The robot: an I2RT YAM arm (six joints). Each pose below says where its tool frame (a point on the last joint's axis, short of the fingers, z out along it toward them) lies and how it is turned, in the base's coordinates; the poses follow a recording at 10 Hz.
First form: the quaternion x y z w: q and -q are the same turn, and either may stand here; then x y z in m.
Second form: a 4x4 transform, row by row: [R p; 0 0 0 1], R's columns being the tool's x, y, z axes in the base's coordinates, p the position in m. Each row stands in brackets. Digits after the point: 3 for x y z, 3 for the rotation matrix.
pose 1, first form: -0.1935 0.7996 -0.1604 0.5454 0.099 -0.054 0.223
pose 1, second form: [[-0.330 -0.134 0.934 0.099], [-0.484 0.874 -0.045 -0.054], [-0.810 -0.468 -0.354 0.223], [0 0 0 1]]
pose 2, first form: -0.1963 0.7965 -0.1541 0.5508 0.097 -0.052 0.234
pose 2, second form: [[-0.316 -0.143 0.938 0.097], [-0.482 0.875 -0.029 -0.052], [-0.817 -0.462 -0.346 0.234], [0 0 0 1]]
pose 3, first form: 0.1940 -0.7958 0.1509 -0.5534 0.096 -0.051 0.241
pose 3, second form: [[-0.312 -0.142 0.939 0.096], [-0.476 0.879 -0.025 -0.051], [-0.822 -0.455 -0.342 0.241], [0 0 0 1]]
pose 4, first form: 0.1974 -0.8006 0.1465 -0.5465 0.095 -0.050 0.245
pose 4, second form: [[-0.325 -0.156 0.933 0.095], [-0.476 0.879 -0.019 -0.050], [-0.817 -0.450 -0.360 0.245], [0 0 0 1]]
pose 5, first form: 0.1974 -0.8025 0.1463 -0.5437 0.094 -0.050 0.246
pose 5, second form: [[-0.331 -0.158 0.930 0.094], [-0.476 0.879 -0.020 -0.050], [-0.815 -0.449 -0.366 0.246], [0 0 0 1]]
